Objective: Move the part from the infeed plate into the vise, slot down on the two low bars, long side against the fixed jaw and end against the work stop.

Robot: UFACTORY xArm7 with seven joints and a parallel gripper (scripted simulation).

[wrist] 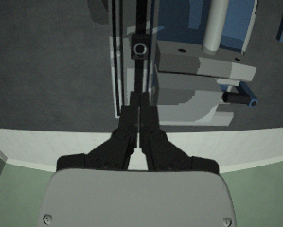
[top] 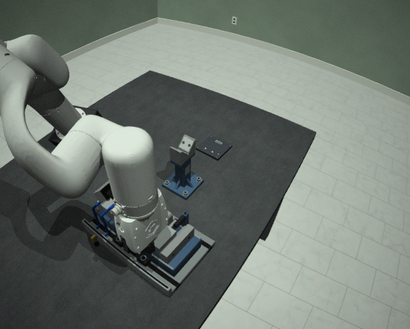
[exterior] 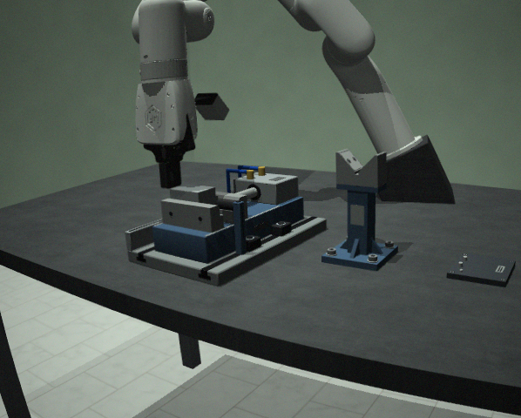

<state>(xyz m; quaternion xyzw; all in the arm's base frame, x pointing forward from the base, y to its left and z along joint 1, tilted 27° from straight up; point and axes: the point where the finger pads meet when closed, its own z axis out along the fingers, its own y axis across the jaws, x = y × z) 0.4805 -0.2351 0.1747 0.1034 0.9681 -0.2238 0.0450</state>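
The part is 4 cm to the left of my hand, 4 cm below it and 1 cm ahead of it. From my hand the other things lie so: work stop 11 cm to the left, 4 cm below, 2 cm ahead; then moving jaw 7 cm to the left, 5 cm below, 2 cm behind; then fixed jaw 6 cm to the left, 5 cm below, 4 cm ahead.
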